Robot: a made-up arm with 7 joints.
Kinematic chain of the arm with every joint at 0, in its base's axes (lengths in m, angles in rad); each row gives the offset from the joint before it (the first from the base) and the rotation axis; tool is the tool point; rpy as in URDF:
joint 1: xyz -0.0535 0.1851 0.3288 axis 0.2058 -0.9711 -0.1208
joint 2: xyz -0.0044 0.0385 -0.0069 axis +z
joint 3: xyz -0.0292 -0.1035 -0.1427 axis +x
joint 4: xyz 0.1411 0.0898 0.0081 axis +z
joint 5: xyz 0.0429 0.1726 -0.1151 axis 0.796 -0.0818 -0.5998
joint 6: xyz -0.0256 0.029 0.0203 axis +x
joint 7: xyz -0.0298 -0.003 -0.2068 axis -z
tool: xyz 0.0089 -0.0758 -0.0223 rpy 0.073 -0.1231 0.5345
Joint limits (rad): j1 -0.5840..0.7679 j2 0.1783..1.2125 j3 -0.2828..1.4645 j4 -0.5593..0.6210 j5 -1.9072..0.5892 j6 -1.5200..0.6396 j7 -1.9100..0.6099
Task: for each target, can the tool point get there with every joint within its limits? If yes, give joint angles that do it. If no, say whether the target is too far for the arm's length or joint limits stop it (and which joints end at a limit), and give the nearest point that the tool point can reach.
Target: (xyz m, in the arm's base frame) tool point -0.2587 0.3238 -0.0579
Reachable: yes | joints -0.4228 0.6421 0.2181 0.1890 -0.6829 0.4715 0.2637
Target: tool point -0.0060 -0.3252 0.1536
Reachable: no: joint limits stop it (at a limit: joint 1, joint 2, joint 3, joint 4, joint 6, joint 7) | nearest point 0.0960 0.0792 0.1977 | short by 0.419 m
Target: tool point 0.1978 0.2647 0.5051
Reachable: yes | joints 0.6276 0.4990 1.1290 -0.2128 -1.6103 -0.8173 0.0353
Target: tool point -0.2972 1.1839 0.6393
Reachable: no: too far | nearest point -0.1249 0.6848 0.4554 | short by 0.559 m
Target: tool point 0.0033 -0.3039 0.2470
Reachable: no: joint limits stop it (at a limit: joint 1, joint 2, joint 3, joint 4, joint 6, joint 7) | nearest point 0.0017 0.0269 0.4509 | short by 0.389 m
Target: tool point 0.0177 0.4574 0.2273
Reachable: yes | joints -0.1700 1.1082 0.7885 0.2886 -1.2941 -0.5971 -0.0738
